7 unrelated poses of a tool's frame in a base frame.
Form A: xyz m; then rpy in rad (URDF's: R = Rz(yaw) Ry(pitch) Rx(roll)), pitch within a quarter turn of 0, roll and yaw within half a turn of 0.
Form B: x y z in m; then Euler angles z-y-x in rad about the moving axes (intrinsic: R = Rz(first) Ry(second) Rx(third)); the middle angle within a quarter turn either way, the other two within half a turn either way. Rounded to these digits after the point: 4 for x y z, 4 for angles.
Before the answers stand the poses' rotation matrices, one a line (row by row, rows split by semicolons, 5 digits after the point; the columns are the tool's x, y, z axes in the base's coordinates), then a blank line. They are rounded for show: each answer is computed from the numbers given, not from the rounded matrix.
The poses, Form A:
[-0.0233 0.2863 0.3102 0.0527 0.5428 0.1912]
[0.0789 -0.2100 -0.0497 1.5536 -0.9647 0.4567]
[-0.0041 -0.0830 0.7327 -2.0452 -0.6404 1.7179]
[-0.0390 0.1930 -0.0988 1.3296 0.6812 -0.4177]
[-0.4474 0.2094 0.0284 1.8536 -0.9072 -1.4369]
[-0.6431 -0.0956 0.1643 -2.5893 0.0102 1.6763]
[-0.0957 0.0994 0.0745 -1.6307 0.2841 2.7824]
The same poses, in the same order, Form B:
0.84066 -0.16306 0.51643; 0.16272 0.98558 0.04631; -0.51654 0.04510 0.85508
0.51128 -0.74512 0.42824; 0.25122 -0.34695 -0.90361; 0.82188 0.56958 0.00980
-0.11753 0.37397 -0.91997; 0.79320 0.59275 0.13962; 0.59752 -0.71330 -0.36629
0.71003 0.65582 -0.25643; -0.31512 -0.02973 -0.94858; -0.62973 0.75433 0.18555
0.08223 -0.37754 -0.92234; -0.61044 0.71247 -0.34606; 0.78778 0.59149 -0.17188
-0.10530 0.84715 -0.52081; 0.99439 0.08433 -0.06388; -0.01020 -0.52461 -0.85128
-0.89865 0.28298 -0.33518; 0.33743 -0.04230 -0.94040; -0.28029 -0.95819 -0.05747

[-0.0233 0.2863 0.3102 0.1912 0.5428 0.0527]
[0.0789 -0.2100 -0.0497 0.4567 -0.9647 1.5536]
[-0.0041 -0.0830 0.7327 1.7179 -0.6404 -2.0452]
[-0.0390 0.1930 -0.0988 -0.4177 0.6812 1.3296]
[-0.4474 0.2094 0.0284 -1.4369 -0.9072 1.8536]
[-0.6431 -0.0956 0.1643 1.6763 0.0102 -2.5893]
[-0.0957 0.0994 0.0745 2.7824 0.2841 -1.6307]

